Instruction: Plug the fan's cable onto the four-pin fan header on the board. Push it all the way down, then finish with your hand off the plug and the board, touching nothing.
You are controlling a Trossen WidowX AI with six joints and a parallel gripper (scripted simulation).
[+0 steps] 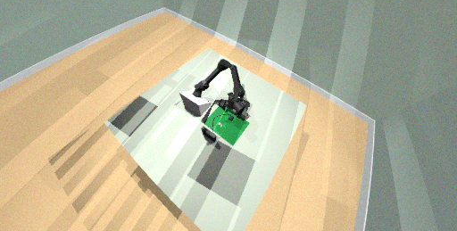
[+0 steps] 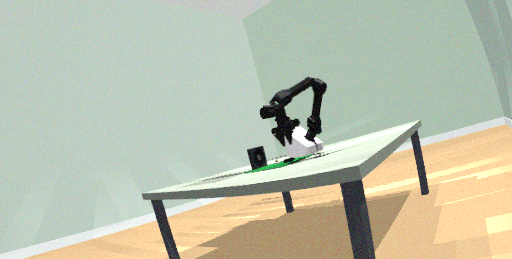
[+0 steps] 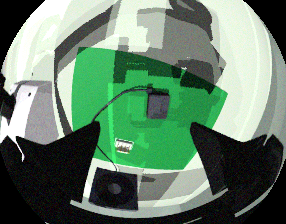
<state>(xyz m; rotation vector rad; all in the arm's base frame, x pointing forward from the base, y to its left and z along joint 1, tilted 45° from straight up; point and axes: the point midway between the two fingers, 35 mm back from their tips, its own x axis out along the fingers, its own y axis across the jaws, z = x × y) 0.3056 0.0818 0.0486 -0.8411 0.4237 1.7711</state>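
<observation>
The dark fan plug is 7 cm below my gripper tip and 2 cm ahead of it. Round my gripper tip: green board (10 cm below, 5 cm to the right, 3 cm ahead); then black fan (23 cm to the right, 3 cm below, 1 cm ahead).
</observation>
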